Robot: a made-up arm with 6 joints. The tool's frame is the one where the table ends. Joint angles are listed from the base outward.
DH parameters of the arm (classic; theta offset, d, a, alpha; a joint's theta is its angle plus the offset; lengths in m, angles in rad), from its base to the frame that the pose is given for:
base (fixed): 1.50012 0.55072 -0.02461 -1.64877
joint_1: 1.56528 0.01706 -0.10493 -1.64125
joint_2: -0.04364 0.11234 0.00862 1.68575
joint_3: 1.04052 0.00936 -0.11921 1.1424
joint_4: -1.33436 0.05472 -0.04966 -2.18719
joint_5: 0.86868 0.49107 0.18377 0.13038
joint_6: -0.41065 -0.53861 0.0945 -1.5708
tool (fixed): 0 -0.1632 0 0
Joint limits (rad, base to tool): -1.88..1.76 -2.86..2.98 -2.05..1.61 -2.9..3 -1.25..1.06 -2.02..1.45
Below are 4 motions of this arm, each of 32 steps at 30 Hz.
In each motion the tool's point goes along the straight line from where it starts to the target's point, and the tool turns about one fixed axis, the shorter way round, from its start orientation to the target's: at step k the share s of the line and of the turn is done. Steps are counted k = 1, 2, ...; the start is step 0. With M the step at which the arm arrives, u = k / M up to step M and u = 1 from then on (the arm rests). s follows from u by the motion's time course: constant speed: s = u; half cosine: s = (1 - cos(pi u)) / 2; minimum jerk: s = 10 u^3 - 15 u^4 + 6 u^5.
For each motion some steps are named. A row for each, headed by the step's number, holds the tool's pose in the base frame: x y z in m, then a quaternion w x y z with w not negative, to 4 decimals.
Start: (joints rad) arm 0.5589 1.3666 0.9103 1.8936 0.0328 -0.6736
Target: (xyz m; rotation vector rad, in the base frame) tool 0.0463 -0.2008 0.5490 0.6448 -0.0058 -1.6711
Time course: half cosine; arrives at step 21
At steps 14, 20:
14: 0.0493 -0.1740 0.5753 0.5893 0.2671 -0.0660 -0.7597
20: 0.0464 -0.2002 0.5496 0.6243 0.2807 -0.0039 -0.7290

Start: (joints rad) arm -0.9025 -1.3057 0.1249 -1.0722 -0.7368 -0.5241
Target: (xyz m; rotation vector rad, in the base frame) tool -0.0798 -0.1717 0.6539 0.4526 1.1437 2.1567
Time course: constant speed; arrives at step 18
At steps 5, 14, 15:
5: -0.1167 -0.0636 0.6766 0.3579 0.2582 0.5120 0.7369
14: -0.0912 -0.1384 0.6609 0.3349 0.1993 0.4604 0.7976
15: -0.0883 -0.1467 0.6591 0.3321 0.1927 0.4544 0.8038

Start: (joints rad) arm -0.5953 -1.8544 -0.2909 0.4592 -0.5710 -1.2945
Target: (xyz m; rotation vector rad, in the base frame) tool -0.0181 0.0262 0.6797 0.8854 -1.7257 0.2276
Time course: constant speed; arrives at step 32
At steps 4, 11, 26, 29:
4: 0.0342 -0.0208 0.6837 0.4021 0.1068 -0.9082 -0.0467
11: 0.0211 -0.0090 0.6827 0.4482 0.1771 -0.8761 -0.0107
26: -0.0069 0.0161 0.6806 0.5325 0.3215 -0.7802 0.0664
29: -0.0125 0.0212 0.6801 0.5467 0.3488 -0.7568 0.0815

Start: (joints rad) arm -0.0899 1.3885 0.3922 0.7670 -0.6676 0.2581
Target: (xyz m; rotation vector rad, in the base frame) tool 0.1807 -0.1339 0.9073 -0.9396 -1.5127 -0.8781
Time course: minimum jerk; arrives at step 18
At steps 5, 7, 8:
5: 0.1744 -0.1731 0.7009 0.8081 0.0608 -0.3338 -0.4815
7: 0.1756 -0.1657 0.7399 0.7808 -0.0294 -0.4057 -0.4743
8: 0.1763 -0.1612 0.7634 0.7591 -0.0835 -0.4462 -0.4667

